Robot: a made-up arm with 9 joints.
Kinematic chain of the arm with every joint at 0, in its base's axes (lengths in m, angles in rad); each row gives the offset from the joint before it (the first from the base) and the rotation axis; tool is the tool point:
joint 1: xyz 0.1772 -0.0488 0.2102 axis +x
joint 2: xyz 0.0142 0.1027 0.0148 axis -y
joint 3: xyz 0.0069 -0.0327 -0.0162 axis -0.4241 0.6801 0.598
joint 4: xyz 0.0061 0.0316 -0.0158 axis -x
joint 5: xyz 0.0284 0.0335 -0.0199 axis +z
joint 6: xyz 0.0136 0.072 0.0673 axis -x
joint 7: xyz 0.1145 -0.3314 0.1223 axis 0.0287 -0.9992 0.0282
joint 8: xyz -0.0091 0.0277 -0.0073 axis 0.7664 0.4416 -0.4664
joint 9: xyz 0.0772 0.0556 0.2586 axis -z
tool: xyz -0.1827 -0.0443 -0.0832
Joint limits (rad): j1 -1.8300..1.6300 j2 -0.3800..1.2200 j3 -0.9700..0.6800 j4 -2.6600..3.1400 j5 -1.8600..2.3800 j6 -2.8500..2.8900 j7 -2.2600..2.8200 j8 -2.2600..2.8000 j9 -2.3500..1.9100
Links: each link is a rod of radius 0.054 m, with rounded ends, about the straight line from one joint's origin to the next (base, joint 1, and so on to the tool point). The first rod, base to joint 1, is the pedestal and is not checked.
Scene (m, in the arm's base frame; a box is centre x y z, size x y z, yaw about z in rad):
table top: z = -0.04
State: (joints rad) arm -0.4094 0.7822 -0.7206 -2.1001 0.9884 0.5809 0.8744 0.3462 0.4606
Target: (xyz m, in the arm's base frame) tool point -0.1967 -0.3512 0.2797
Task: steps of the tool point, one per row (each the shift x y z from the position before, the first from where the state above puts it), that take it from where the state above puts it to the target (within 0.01 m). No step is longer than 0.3 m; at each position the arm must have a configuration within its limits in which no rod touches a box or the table.
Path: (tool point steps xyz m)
1: -0.1713 -0.1510 -0.0475
2: -0.2461 -0.0617 0.0610
3: -0.2247 0.0737 0.1541

